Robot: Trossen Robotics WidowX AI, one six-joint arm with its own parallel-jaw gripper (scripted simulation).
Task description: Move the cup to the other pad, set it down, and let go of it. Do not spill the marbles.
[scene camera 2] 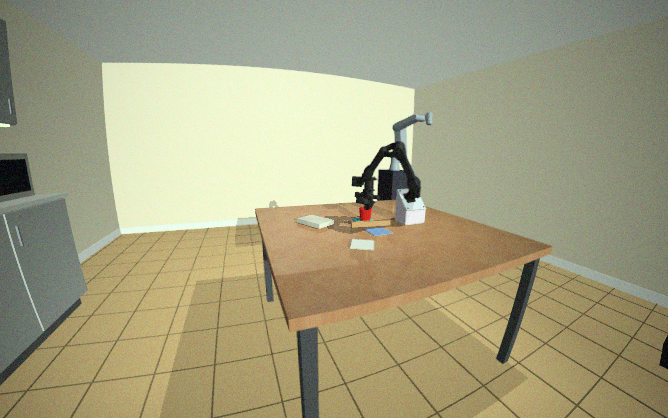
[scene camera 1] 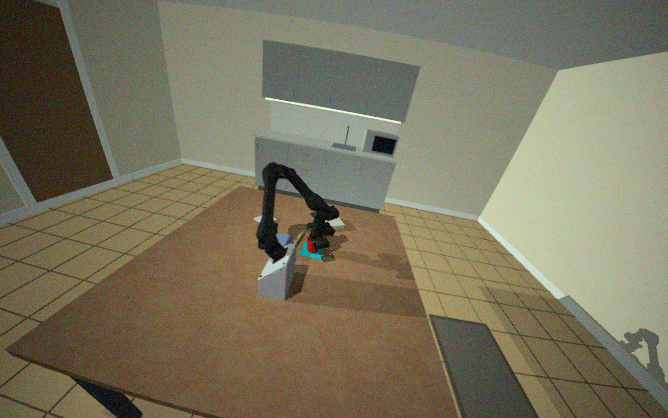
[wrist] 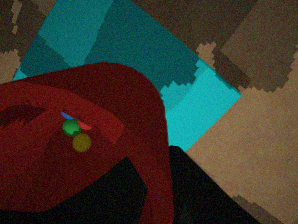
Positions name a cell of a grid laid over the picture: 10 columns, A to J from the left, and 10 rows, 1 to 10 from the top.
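My gripper (wrist: F7), visible. Red cup (wrist: E6), visible. Teal pad (wrist: G5), likewise.
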